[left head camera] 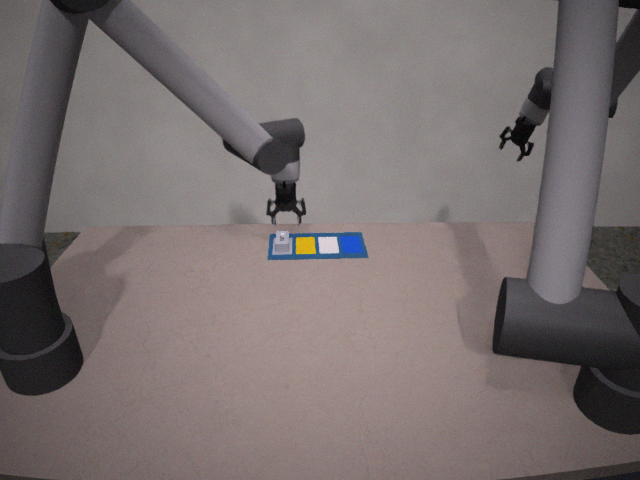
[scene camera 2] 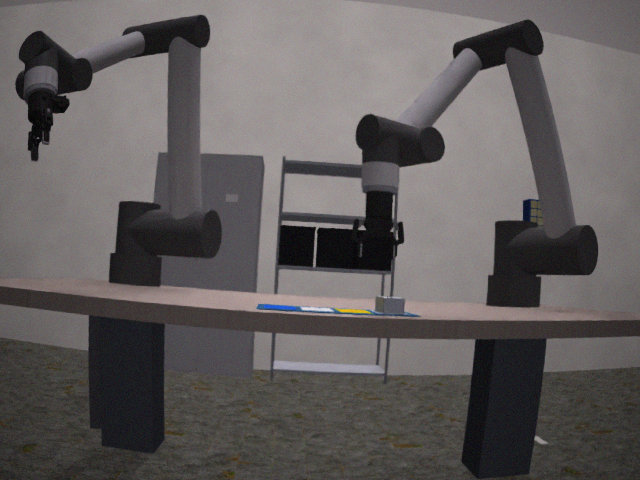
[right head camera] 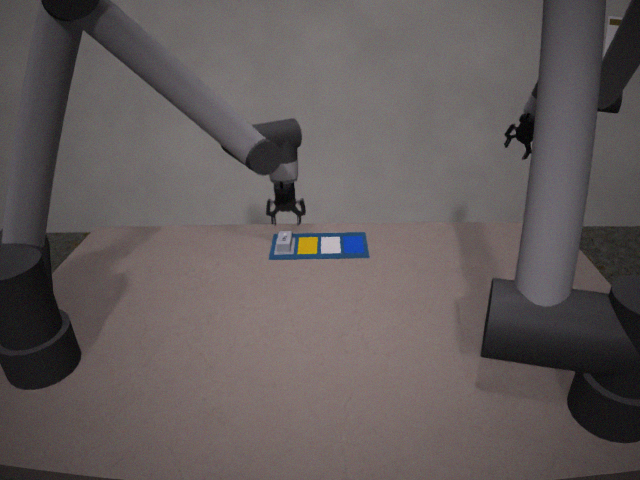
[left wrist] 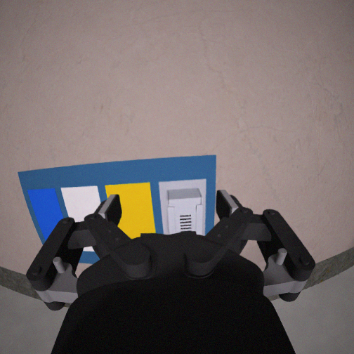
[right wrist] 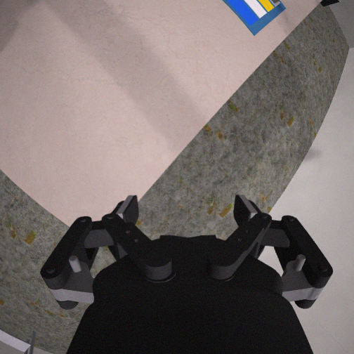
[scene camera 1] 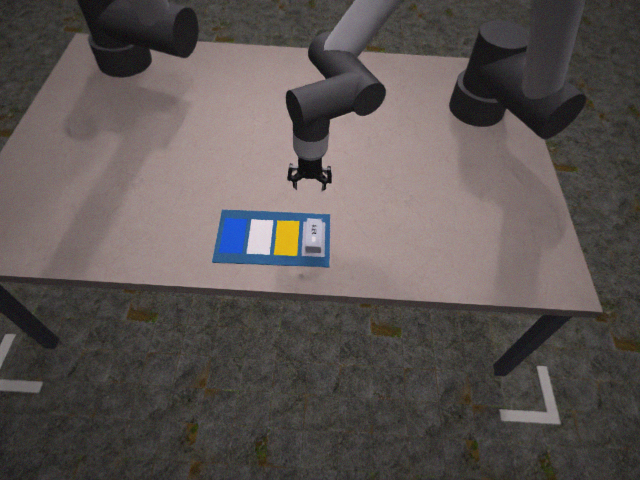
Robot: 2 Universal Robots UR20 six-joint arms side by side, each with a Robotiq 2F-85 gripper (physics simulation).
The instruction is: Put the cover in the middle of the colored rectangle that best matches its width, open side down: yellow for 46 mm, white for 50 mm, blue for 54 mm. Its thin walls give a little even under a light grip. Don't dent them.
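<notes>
A light grey cover sits on the pale end rectangle of a blue board, its closed, marked face up. Beside it are the yellow rectangle, the white rectangle and the blue rectangle. My left gripper is open and empty, above the cover. My right gripper is open and empty, far from the board.
The pinkish table carries both arm bases. Its edge runs close beside the board. In scene camera 2, a grey cabinet and a shelf rack stand behind the table.
</notes>
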